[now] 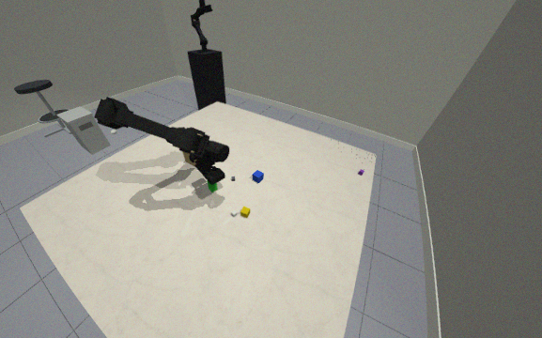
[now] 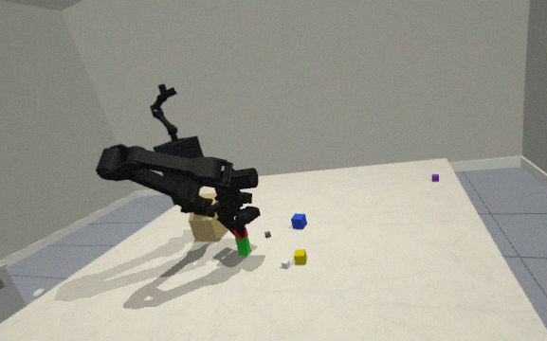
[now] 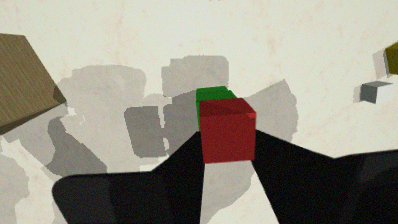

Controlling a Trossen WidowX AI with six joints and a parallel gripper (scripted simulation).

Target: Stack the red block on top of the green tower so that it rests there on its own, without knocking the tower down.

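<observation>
Right now my gripper tip is 1 cm to the right of the red block and 1 cm below it. The rest, counted from my gripper tip: blue cube (12 cm ahead, 18 cm to the left, 5 cm below); purple cube (53 cm ahead, 56 cm to the left, 6 cm below); yellow cube (20 cm ahead, 5 cm below).
</observation>
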